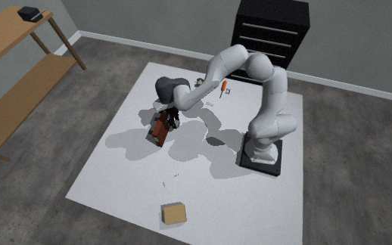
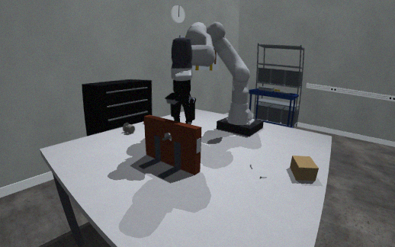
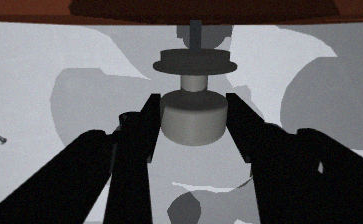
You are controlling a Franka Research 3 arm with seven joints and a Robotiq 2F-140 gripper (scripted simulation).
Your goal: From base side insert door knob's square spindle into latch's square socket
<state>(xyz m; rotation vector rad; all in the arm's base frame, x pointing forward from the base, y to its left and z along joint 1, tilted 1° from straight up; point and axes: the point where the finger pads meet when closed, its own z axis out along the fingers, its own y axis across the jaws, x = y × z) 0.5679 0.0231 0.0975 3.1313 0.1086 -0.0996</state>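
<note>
Now: the red-brown wooden door block 8 cm ahead of my hand and 4 cm below it. The rest, counted from my hand: cardboard box (20 cm behind, 52 cm to the left, 12 cm below); orange-handled screwdriver (22 cm behind, 51 cm to the right, 14 cm below); grey door knob (3 cm ahead, 2 cm below).
</note>
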